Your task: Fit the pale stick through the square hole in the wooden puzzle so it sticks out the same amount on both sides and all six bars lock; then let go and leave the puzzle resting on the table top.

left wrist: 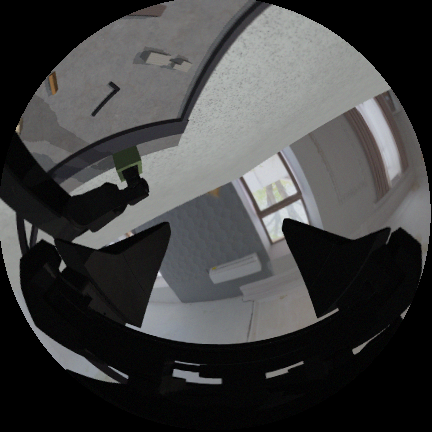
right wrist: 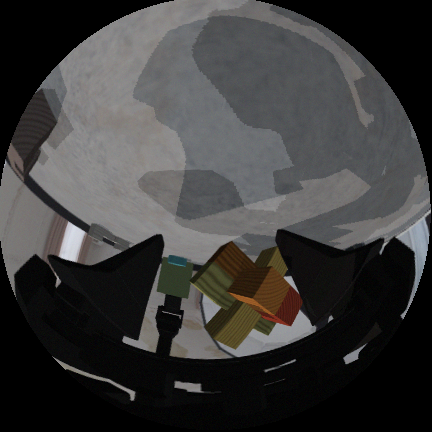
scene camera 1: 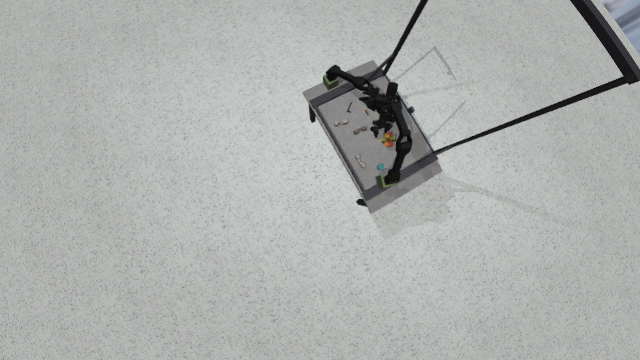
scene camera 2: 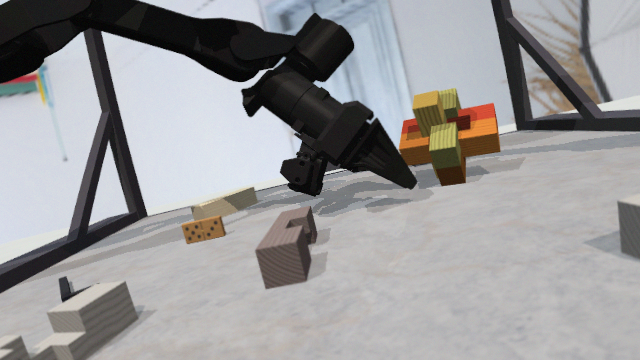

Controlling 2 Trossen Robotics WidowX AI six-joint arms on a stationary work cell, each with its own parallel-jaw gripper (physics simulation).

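Where they show: left gripper, fingertip midpoint: (left wrist: pixel 227 225) (scene camera 1: pixel 360 95); right gripper, fingertip midpoint: (right wrist: pixel 220 238) (scene camera 1: pixel 380 136) (scene camera 2: pixel 411 185); left arm's base at its link origin: (scene camera 1: pixel 388 180); right arm's base at its link origin: (left wrist: pixel 130 171) (scene camera 1: pixel 330 77).
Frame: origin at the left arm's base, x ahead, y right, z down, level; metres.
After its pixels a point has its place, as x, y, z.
The wooden puzzle (scene camera 1: pixel 388 139) (scene camera 2: pixel 479 137) {0.300, 0.079, 0.069} (right wrist: pixel 265 287) {0.390, 0.105, 0.073} of crossed red, orange, olive and yellow bars stands on the table, with a dark red recess near its middle in scene camera 2. The pale stick (scene camera 2: pixel 240 200) {0.658, 0.170, 0.102} lies on the table behind the domino, apart from the puzzle; I cannot make it out in scene camera 1. My right gripper (scene camera 2: pixel 411 183) {0.383, 0.070, 0.107} (right wrist: pixel 220 238) {0.383, 0.070, 0.107} is open and empty, low over the table beside the puzzle, which shows beyond its fingers in the right wrist view. My left gripper (left wrist: pixel 227 225) {0.575, -0.156, -0.255} is open and empty, above the table, facing outward.
A brown notched bar (scene camera 1: pixel 360 130) {0.469, -0.091, 0.090} (scene camera 2: pixel 284 250) {0.451, -0.145, 0.093} (right wrist: pixel 32 125), an orange domino (scene camera 2: pixel 203 230) {0.619, 0.004, 0.104} (left wrist: pixel 53 83), a grey notched bar (scene camera 1: pixel 341 123) {0.556, -0.237, 0.103} (scene camera 2: pixel 100 310) {0.550, -0.211, 0.096} (left wrist: pixel 160 59) {0.564, -0.216, 0.088}, a black hex key (scene camera 1: pixel 349 107) {0.692, -0.133, 0.109} (left wrist: pixel 105 100) {0.695, -0.133, 0.109}, another pale notched bar (scene camera 1: pixel 360 161) {0.192, -0.154, 0.102} and a teal disc (scene camera 1: pixel 380 166) {0.126, 0.005, 0.097} lie on the table.
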